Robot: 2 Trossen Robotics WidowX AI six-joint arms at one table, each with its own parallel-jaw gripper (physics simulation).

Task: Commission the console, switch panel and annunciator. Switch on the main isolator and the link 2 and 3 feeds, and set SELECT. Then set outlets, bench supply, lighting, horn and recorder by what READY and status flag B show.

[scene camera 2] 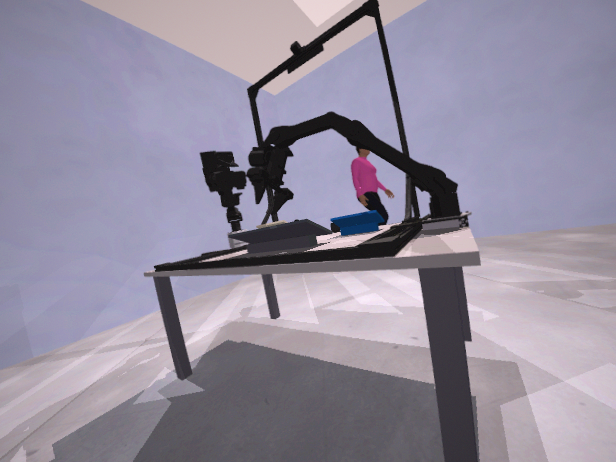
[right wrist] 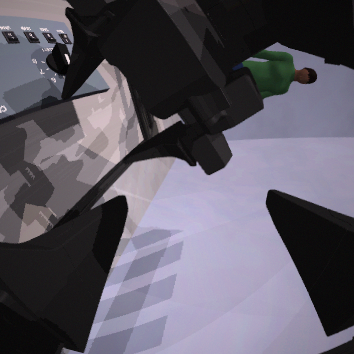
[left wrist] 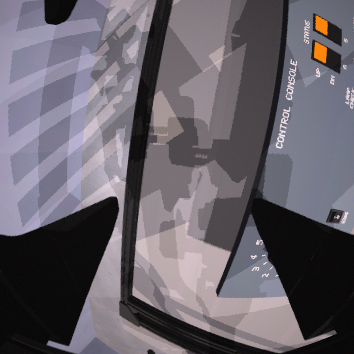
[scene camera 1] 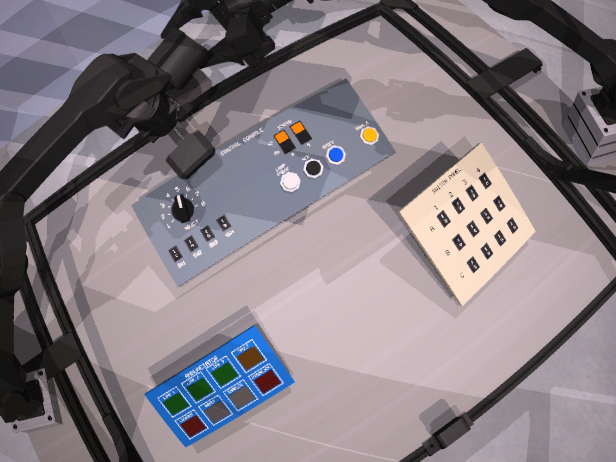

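Where they show: left gripper, fingertip midpoint: [scene camera 2: 266, 209] [right wrist: 95, 130] [left wrist: 185, 204] [scene camera 1: 172, 128]; right gripper, fingertip midpoint: [scene camera 2: 239, 180] [right wrist: 197, 199]; left arm's base, origin of the base link: [scene camera 2: 446, 216] [scene camera 1: 28, 400]; right arm's base, origin of the base link: [scene camera 2: 237, 231] [scene camera 1: 610, 108].
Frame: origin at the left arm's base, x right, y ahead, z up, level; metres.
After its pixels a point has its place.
The grey control console [scene camera 1: 250, 195] {x -0.203, y 0.492, z 0.032 m} [scene camera 2: 282, 231] {x -0.242, y 0.450, z 0.041 m} [right wrist: 20, 65] {x -0.222, y 0.438, z 0.045 m} has its SELECT knob [scene camera 1: 182, 208] {x -0.204, y 0.388, z 0.064 m} [right wrist: 59, 61] {x -0.216, y 0.393, z 0.060 m} pointing near 5. Status flag A [scene camera 1: 285, 141] {x -0.266, y 0.571, z 0.050 m} [left wrist: 326, 56] {x -0.266, y 0.569, z 0.050 m} and status flag B [scene camera 1: 301, 132] {x -0.272, y 0.600, z 0.050 m} [left wrist: 327, 29] {x -0.273, y 0.598, z 0.050 m} show orange at their UP ends. The cream switch panel [scene camera 1: 467, 287] {x 0.049, y 0.747, z 0.016 m} has three rows of rockers, too small to read. The blue annunciator [scene camera 1: 285, 372] {x 0.072, y 0.458, z 0.018 m} [scene camera 2: 357, 221] {x 0.070, y 0.358, z 0.022 m} has dark tiles; its READY tile [scene camera 1: 216, 411] {x 0.100, y 0.344, z 0.021 m} is grey. My left gripper [scene camera 2: 267, 205] {x -0.314, y 0.410, z 0.122 m} [left wrist: 185, 204] {x -0.314, y 0.410, z 0.122 m} is open and empty above the console's edge. My right gripper [right wrist: 197, 199] {x -0.364, y 0.456, z 0.231 m} is open and empty, beyond the console's far edge.
A black frame [scene camera 1: 320, 37] {x -0.529, y 0.717, z -0.008 m} runs around the table. The two arms are close together near the top left in scene camera 1. White, black, blue and yellow buttons are on the console. A person in pink [scene camera 2: 366, 175] and a person in green [right wrist: 272, 72] stand beyond the table.
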